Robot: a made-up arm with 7 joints. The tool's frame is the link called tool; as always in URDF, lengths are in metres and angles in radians. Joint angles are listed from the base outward.
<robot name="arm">
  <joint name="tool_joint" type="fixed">
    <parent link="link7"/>
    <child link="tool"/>
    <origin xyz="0.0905 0.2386 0.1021" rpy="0 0 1.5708"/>
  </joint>
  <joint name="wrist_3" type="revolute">
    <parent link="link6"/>
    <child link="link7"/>
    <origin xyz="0.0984 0.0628 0.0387" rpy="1.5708 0 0"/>
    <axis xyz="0 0 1"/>
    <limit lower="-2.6" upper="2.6"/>
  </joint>
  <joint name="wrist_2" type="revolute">
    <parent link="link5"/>
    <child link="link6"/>
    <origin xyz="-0.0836 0.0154 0.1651" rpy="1.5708 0 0"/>
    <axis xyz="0 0 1"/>
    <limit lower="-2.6" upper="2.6"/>
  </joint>
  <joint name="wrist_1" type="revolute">
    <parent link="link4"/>
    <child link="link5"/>
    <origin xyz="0.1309 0.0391 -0.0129" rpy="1.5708 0 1.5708"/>
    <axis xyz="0 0 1"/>
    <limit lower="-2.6" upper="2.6"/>
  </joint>
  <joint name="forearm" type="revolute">
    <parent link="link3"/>
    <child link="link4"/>
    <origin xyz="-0.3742 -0.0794 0.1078" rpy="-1.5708 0 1.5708"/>
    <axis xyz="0 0 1"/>
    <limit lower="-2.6" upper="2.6"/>
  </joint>
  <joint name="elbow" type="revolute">
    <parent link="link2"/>
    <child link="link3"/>
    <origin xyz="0.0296 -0.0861 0.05" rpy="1.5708 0 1.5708"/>
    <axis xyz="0 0 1"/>
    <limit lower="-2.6" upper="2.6"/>
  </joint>
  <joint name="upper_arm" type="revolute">
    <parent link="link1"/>
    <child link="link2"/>
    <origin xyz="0.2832 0.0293 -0.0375" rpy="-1.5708 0 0"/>
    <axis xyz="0 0 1"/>
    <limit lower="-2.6" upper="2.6"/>
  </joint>
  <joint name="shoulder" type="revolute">
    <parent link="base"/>
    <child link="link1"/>
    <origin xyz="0 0 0.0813" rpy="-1.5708 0 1.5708"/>
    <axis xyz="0 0 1"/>
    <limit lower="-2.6" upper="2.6"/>
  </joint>
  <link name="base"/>
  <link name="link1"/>
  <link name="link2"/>
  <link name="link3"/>
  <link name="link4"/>
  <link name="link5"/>
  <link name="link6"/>
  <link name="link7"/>
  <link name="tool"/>
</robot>
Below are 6 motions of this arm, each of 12 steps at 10 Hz.
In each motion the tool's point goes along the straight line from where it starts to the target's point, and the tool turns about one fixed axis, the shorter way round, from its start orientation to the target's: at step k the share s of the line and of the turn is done. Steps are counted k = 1, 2, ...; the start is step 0. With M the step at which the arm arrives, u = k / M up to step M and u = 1 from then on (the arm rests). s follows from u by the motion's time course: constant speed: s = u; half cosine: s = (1 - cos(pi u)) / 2; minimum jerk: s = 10 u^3 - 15 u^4 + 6 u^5.
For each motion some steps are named. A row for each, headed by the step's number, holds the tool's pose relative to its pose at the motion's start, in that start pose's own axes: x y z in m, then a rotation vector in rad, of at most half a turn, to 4 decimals.
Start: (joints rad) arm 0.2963 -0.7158 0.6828 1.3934 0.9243 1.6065 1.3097
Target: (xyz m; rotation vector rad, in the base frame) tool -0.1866 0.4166 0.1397 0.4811 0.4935 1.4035
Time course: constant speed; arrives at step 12
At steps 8, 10, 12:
8: 0.1818 0.0617 -0.0572 0.4811 -0.0888 -0.2888
10: 0.2273 0.0771 -0.0715 0.6014 -0.1110 -0.3610
12: 0.2727 0.0926 -0.0858 0.7217 -0.1331 -0.4332

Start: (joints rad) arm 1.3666 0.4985 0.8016 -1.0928 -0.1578 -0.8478 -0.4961
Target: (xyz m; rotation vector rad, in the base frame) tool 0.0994 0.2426 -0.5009 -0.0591 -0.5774 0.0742
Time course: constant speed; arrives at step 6
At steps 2, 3, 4, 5, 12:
2: -0.0223 0.0676 0.0317 0.4012 -0.1524 0.3294
3: -0.0334 0.1014 0.0476 0.6018 -0.2286 0.4941
4: -0.0446 0.1351 0.0634 0.8023 -0.3048 0.6587
5: -0.0557 0.1689 0.0793 1.0029 -0.3810 0.8234
12: -0.0669 0.2027 0.0951 1.2035 -0.4572 0.9881

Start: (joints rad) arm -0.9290 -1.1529 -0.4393 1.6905 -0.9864 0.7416 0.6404
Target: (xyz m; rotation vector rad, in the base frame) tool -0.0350 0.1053 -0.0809 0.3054 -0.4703 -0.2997
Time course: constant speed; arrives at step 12
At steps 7, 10, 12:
7: -0.0463 0.0564 0.0485 0.1524 -0.0581 -1.1821
10: -0.0661 0.0805 0.0694 0.2178 -0.0830 -1.6887
12: -0.0794 0.0966 0.0832 0.2613 -0.0996 -2.0264

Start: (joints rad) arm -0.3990 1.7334 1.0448 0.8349 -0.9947 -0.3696 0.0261
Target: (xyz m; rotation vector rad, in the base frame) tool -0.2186 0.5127 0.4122 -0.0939 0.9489 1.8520
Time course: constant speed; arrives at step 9
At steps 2, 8, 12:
2: -0.0733 0.0002 -0.0562 -0.2707 0.2037 0.2059
8: -0.2930 0.0007 -0.2247 -1.0827 0.8150 0.8237
12: -0.3297 0.0008 -0.2528 -1.2181 0.9169 0.9266

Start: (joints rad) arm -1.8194 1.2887 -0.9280 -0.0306 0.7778 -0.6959 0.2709
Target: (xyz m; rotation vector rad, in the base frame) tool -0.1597 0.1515 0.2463 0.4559 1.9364 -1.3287
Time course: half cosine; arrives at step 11
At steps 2, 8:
2: 0.0196 0.0003 -0.0051 -0.0229 0.0275 -0.0227
8: 0.2042 0.0028 -0.0527 -0.2384 0.2862 -0.2362

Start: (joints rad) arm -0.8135 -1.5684 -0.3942 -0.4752 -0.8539 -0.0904 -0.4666
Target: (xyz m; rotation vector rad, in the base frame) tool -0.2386 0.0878 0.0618 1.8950 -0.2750 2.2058
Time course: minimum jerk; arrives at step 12
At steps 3, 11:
3: 0.0006 0.0139 0.0168 0.0844 -0.0208 -0.0048
11: 0.0059 0.1336 0.1611 0.8110 -0.1995 -0.0465

